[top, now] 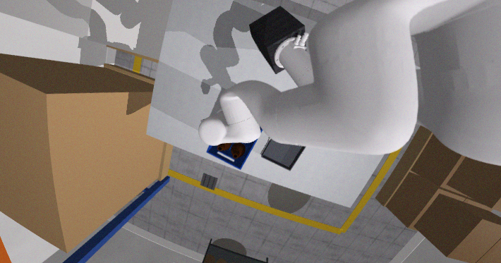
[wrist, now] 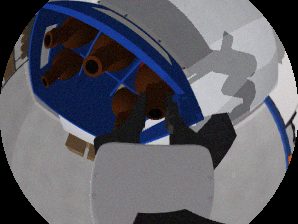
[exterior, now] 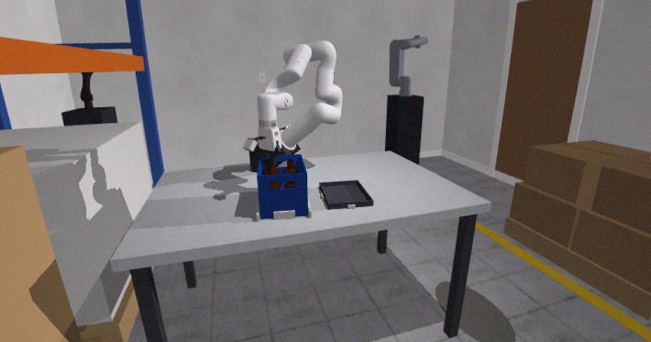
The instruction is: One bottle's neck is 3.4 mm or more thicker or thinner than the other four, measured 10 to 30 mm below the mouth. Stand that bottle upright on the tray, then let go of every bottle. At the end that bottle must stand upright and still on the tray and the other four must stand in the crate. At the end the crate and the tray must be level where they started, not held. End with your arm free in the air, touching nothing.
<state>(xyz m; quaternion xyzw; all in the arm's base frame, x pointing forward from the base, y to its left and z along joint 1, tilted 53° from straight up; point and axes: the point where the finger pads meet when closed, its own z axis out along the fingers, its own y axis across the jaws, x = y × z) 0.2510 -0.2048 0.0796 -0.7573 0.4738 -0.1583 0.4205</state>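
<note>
Right now the glass bottle is 7 cm below my hand. From my hand the other things lie so: blue crate: 9 cm ahead, 8 cm below, 4 cm to the left; dark tray: 31 cm to the left, 15 cm below, 8 cm ahead.
</note>
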